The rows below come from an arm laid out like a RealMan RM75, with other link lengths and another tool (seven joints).
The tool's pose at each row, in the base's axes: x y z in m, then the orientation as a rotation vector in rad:
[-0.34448, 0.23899, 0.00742, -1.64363, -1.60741, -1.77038]
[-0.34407, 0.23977, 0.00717, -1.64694, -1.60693, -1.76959]
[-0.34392, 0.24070, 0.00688, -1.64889, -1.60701, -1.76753]
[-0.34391, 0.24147, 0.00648, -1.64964, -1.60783, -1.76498]
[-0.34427, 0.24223, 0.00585, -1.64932, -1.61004, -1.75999]
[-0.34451, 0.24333, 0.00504, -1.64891, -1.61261, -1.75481]
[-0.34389, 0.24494, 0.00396, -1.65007, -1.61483, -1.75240]
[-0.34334, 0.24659, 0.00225, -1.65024, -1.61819, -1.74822]
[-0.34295, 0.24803, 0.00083, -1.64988, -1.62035, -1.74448]
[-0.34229, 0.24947, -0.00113, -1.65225, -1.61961, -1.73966]
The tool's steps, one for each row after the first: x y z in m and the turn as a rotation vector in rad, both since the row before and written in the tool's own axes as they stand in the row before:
[0.00003, -0.00011, 0.00091, -0.00076, -0.00221, 0.00086]
[0.00016, -0.00038, 0.00090, 0.00070, -0.00156, 0.00093]
[0.00004, -0.00049, 0.00072, 0.00159, -0.00102, 0.00055]
[-0.00003, -0.00089, 0.00056, 0.00386, -0.00097, 0.00054]
[-0.00005, -0.00101, 0.00095, 0.00406, -0.00106, 0.00036]
[-0.00031, -0.00067, 0.00190, 0.00150, -0.00182, -0.00046]
[-0.00078, -0.00107, 0.00205, 0.00324, -0.00168, -0.00058]
[-0.00059, -0.00096, 0.00172, 0.00299, -0.00084, 0.00003]
[-0.00112, -0.00103, 0.00201, 0.00236, -0.00177, 0.00268]

